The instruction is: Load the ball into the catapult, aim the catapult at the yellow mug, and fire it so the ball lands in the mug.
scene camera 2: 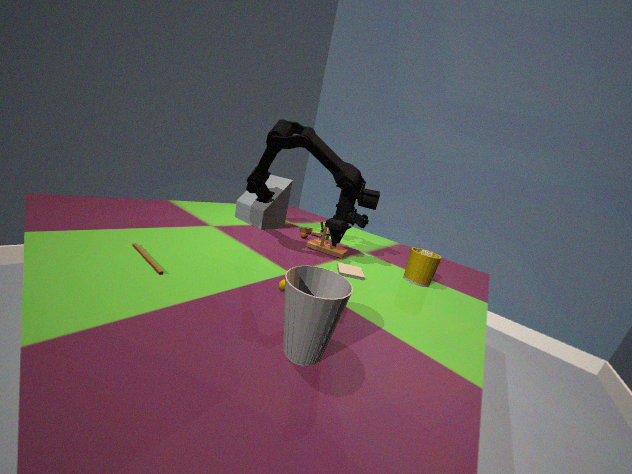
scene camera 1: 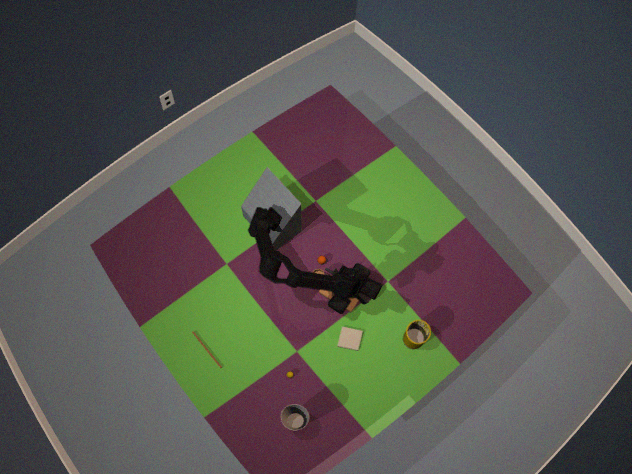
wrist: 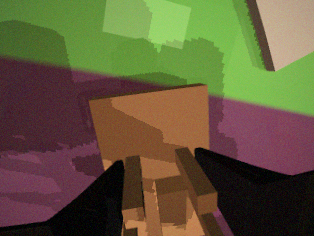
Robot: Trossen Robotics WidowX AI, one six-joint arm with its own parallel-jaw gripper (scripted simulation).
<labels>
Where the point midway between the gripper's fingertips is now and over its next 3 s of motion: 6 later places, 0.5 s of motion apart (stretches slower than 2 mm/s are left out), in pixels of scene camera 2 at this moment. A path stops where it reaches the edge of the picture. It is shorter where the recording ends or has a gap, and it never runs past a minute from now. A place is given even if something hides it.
My gripper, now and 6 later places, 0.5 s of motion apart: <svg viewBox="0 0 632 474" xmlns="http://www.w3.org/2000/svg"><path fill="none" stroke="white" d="M335 244L336 241L343 220L333 218L307 224L305 228L304 234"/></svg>
</labels>
